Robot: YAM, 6 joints.
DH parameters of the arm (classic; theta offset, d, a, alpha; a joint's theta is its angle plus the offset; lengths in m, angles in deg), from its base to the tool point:
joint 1: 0 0.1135 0.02 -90
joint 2: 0 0 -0.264 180
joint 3: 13.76 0 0.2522 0
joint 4: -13.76 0 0.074 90
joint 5: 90 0 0 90
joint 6: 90 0.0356 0 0
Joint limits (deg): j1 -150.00..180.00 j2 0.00..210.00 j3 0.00..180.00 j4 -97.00..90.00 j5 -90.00..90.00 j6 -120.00..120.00
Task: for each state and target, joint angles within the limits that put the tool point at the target. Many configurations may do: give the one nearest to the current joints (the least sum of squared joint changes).
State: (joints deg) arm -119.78 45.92 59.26 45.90 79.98 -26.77
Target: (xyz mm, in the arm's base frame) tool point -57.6 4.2 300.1
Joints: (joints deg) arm -146.12 10.56 15.33 46.90 90.00 -26.77
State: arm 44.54 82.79 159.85 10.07 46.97 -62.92
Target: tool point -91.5 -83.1 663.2
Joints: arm 28.51 52.51 131.49 -9.28 55.50 -62.92
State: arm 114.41 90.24 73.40 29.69 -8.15 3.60
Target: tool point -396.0 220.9 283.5
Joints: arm 150.03 108.56 77.24 29.10 -10.39 3.60
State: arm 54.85 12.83 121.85 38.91 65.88 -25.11
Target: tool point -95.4 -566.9 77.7
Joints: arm 77.30 0.00 163.99 46.36 62.59 -25.11
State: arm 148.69 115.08 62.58 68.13 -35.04 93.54
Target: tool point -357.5 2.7 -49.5
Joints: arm 176.19 146.21 50.21 60.30 -36.25 93.54
